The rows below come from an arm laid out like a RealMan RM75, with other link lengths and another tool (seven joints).
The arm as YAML. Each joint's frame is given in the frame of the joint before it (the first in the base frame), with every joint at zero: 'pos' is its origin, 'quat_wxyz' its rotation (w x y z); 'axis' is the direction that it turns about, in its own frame. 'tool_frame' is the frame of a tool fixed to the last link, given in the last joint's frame.
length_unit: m
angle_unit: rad
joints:
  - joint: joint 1
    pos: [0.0, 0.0, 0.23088]
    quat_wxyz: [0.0, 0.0, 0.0, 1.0]
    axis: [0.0, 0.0, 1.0]
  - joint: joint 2
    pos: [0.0, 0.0, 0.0]
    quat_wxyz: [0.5, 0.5, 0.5, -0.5]
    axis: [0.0, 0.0, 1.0]
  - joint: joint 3
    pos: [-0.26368, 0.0, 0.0]
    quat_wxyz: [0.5, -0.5, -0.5, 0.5]
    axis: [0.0, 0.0, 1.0]
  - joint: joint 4
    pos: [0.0, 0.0, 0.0]
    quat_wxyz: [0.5, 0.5, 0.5, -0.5]
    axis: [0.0, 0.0, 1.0]
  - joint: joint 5
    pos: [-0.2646, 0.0, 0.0]
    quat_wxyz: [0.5, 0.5, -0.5, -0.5]
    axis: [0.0, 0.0, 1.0]
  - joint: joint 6
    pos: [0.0, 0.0, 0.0]
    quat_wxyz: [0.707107, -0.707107, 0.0, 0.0]
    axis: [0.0, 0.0, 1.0]
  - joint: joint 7
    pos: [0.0, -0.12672, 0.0]
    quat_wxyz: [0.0, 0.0, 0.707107, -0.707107]
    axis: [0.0, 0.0, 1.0]
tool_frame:
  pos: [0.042, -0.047, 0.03]
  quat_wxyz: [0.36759, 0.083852, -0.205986, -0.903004]
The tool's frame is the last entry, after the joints.
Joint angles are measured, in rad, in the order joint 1, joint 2, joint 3, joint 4, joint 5, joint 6, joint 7. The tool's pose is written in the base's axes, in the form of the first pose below.
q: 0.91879, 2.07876, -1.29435, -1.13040, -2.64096, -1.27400, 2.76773
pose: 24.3 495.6 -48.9 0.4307 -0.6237 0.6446 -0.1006
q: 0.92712, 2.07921, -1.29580, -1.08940, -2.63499, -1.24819, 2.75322
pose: 29.3 498.1 -55.7 0.4289 -0.6248 0.6441 -0.1037
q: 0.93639, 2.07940, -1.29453, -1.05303, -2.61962, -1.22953, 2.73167
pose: 32.1 499.1 -61.6 0.4233 -0.6296 0.6428 -0.1060
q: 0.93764, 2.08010, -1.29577, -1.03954, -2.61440, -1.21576, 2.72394
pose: 33.6 499.8 -64.1 0.4225 -0.6308 0.6424 -0.1047
